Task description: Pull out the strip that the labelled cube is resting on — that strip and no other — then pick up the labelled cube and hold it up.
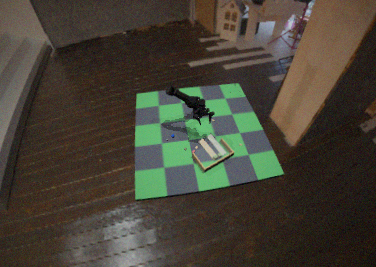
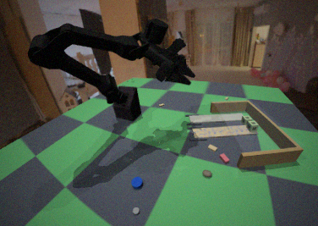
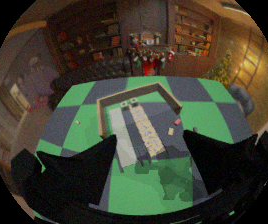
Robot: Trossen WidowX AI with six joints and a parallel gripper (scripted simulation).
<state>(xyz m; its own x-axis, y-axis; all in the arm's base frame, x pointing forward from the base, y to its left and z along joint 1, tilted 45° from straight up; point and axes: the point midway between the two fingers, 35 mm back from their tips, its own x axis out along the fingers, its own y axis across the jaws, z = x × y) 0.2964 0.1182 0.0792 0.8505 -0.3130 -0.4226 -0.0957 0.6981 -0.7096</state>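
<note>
My gripper tip is now 200 mm above the red block, 140 mm short of it and 120 mm to the left of it. Round my gripper tip: brown pebble (200 mm below, 190 mm to the right, 100 mm ahead); grey disc (360 mm to the right, 200 mm below, 20 mm behind); blue disc (300 mm to the right, 200 mm below, 60 mm behind).
</note>
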